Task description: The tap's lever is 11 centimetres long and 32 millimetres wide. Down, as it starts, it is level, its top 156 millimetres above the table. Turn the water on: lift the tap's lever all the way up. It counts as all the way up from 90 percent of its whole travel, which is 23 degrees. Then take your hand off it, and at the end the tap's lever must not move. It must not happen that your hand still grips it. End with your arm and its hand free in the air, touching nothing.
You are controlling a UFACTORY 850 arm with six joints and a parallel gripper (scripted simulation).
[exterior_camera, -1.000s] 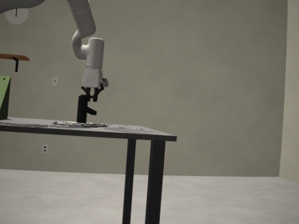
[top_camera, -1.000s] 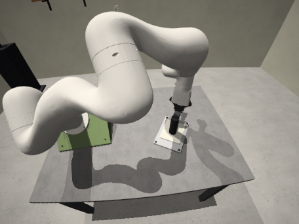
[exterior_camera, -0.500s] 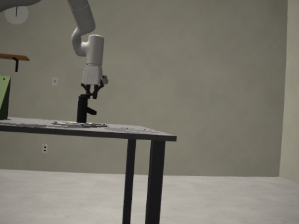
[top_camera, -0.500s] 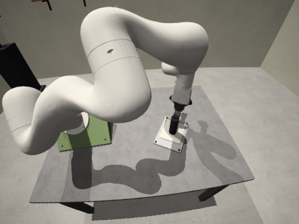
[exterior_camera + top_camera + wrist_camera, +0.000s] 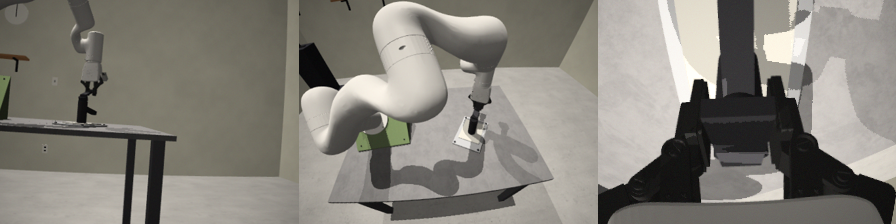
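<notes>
The tap lever is 4 cm to the right of my hand, 3 cm below it and 3 cm behind it.
</notes>
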